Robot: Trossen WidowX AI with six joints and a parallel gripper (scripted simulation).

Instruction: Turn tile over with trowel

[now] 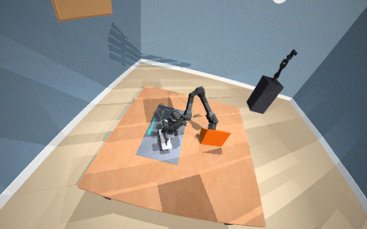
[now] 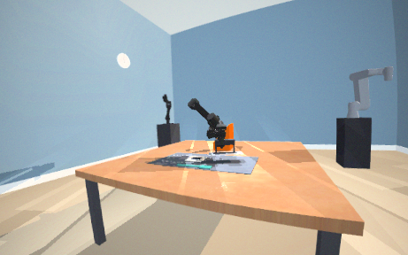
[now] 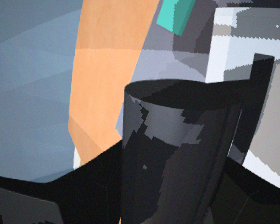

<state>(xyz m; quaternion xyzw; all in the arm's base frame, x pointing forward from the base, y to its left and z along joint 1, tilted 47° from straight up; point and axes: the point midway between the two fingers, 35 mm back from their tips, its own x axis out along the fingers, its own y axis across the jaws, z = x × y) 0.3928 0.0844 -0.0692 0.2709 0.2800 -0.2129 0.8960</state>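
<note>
My gripper tip is 20 mm past the grey mat, 130 mm to the left of it and 120 mm above it. Also, from my gripper tip: flat teal tile 120 mm ahead, 110 mm to the right, 90 mm below.
</note>
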